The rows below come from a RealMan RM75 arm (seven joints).
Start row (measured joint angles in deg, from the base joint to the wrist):
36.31 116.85 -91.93 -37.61 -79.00 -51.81 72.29
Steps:
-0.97 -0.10 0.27 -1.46 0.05 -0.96 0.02
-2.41 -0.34 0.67 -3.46 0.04 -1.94 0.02
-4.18 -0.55 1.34 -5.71 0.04 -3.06 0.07
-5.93 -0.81 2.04 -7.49 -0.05 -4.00 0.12
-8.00 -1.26 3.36 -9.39 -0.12 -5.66 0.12
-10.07 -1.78 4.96 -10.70 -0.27 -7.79 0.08
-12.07 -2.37 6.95 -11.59 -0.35 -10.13 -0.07
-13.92 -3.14 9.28 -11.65 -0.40 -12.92 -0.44
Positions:
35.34 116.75 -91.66 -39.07 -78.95 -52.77 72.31
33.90 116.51 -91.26 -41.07 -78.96 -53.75 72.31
32.13 116.30 -90.59 -43.32 -78.96 -54.87 72.36
30.38 116.04 -89.89 -45.10 -79.05 -55.81 72.41
28.31 115.59 -88.57 -47.00 -79.12 -57.47 72.41
26.24 115.07 -86.97 -48.31 -79.27 -59.60 72.37
24.24 114.48 -84.98 -49.20 -79.35 -61.94 72.22
22.39 113.71 -82.65 -49.26 -79.40 -64.73 71.85

